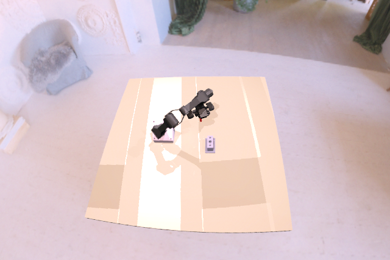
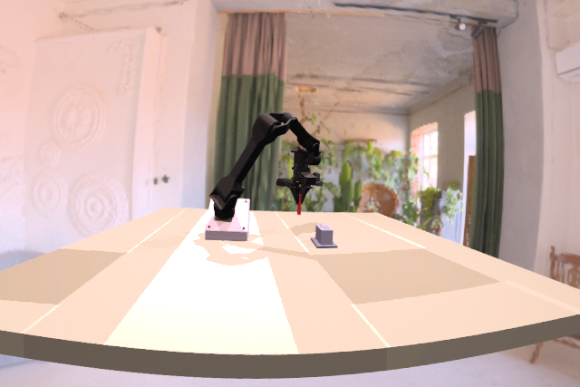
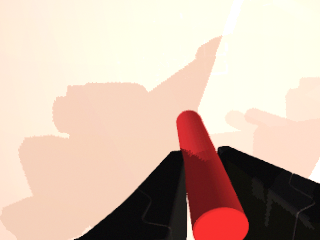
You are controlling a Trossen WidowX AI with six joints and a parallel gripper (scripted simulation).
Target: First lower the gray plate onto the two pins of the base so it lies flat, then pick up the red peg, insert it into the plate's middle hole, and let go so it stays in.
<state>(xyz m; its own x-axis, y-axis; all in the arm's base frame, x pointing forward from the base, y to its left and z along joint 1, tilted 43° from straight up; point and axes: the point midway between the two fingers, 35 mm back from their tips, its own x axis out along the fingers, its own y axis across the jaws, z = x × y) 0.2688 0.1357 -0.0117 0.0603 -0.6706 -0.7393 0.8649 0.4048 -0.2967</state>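
My gripper tip is 80 mm short of the gray plate, 150 mm to the left of it and 70 mm above it. Round my gripper tip: base (80 mm ahead, 150 mm to the right, 110 mm below); red peg (right at my gripper tip).
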